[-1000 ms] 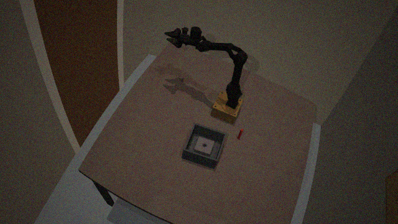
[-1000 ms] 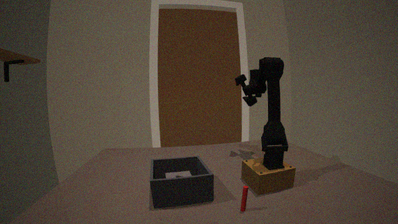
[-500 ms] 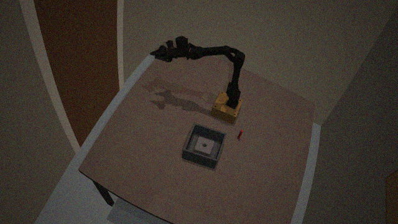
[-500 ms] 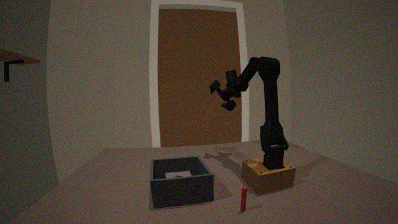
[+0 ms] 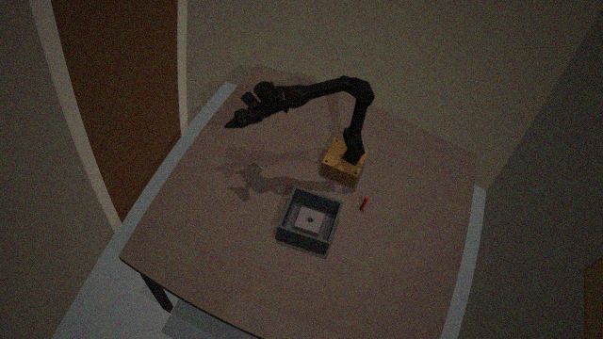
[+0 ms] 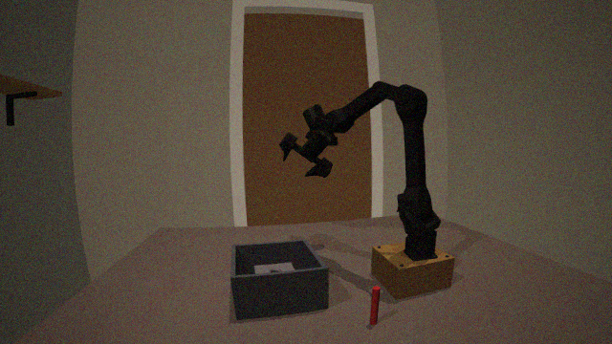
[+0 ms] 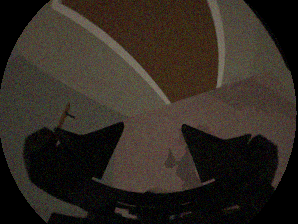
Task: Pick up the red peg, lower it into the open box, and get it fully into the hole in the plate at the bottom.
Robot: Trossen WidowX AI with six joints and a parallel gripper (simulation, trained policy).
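My gripper tip is 15 cm past the red peg, 53 cm to the right of it and 22 cm above it. The rest, counted from my gripper tip: dark box: 4 cm ahead, 39 cm to the left, 24 cm below; plate: 4 cm ahead, 39 cm to the left, 22 cm below.
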